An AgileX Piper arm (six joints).
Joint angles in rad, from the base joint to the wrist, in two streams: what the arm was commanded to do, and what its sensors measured. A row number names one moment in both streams.
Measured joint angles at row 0: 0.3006, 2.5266, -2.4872, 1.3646, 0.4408, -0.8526
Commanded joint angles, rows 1 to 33: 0.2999, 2.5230, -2.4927, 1.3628, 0.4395, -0.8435; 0.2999, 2.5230, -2.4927, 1.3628, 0.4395, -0.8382; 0.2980, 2.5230, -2.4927, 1.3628, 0.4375, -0.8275; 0.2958, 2.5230, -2.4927, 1.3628, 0.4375, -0.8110; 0.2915, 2.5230, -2.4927, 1.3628, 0.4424, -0.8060; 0.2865, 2.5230, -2.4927, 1.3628, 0.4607, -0.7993; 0.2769, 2.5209, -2.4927, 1.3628, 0.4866, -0.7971; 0.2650, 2.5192, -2.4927, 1.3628, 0.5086, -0.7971; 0.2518, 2.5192, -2.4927, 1.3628, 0.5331, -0.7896; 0.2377, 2.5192, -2.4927, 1.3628, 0.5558, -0.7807; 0.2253, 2.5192, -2.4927, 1.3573, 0.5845, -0.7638; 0.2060, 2.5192, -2.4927, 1.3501, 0.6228, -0.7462; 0.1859, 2.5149, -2.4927, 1.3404, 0.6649, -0.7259; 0.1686, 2.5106, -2.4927, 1.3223, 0.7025, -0.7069; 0.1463, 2.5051, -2.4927, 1.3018, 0.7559, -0.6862; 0.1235, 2.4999, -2.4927, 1.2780, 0.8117, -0.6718; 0.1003, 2.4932, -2.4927, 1.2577, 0.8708, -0.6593; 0.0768, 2.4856, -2.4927, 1.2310, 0.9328, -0.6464; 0.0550, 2.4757, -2.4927, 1.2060, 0.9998, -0.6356; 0.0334, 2.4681, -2.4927, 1.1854, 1.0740, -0.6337; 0.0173, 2.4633, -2.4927, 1.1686, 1.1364, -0.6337; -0.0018, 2.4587, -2.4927, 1.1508, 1.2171, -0.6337; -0.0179, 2.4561, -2.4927, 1.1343, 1.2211, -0.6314; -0.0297, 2.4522, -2.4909, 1.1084, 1.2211, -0.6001; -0.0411, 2.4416, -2.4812, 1.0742, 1.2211, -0.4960; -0.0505, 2.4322, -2.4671, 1.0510, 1.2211, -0.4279; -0.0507, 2.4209, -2.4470, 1.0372, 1.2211, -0.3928; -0.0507, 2.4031, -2.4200, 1.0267, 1.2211, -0.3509; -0.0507, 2.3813, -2.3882, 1.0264, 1.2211, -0.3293; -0.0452, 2.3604, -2.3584, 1.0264, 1.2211, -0.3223; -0.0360, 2.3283, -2.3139, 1.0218, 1.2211, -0.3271; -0.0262, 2.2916, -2.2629, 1.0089, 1.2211, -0.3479; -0.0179, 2.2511, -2.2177, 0.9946, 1.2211, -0.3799
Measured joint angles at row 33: -0.0489, 2.3829, -2.3545, 1.0250, 1.2023, -0.3540
